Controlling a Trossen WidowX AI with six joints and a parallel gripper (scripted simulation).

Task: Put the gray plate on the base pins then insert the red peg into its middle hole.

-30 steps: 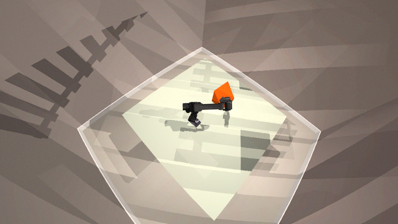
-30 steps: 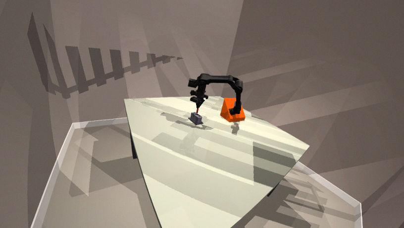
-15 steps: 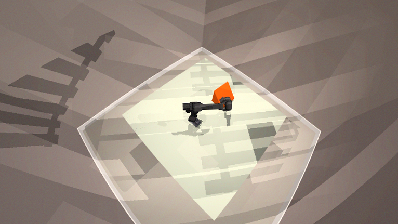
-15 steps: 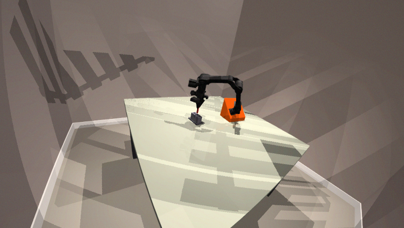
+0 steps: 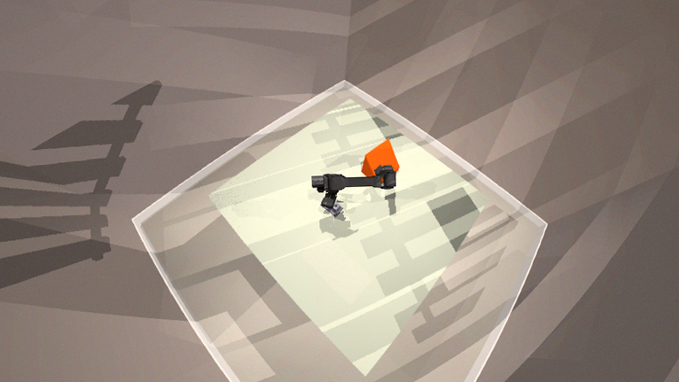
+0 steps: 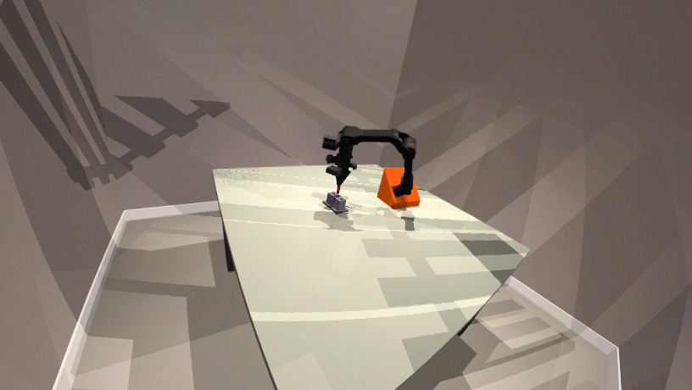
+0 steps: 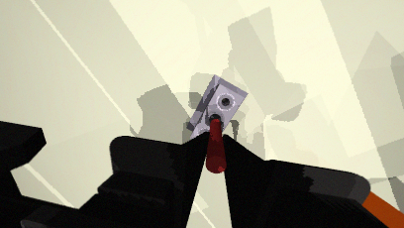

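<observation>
My gripper tip is 7 cm above the gray plate. The rest, counted from my gripper tip: red peg right at my gripper tip.
</observation>
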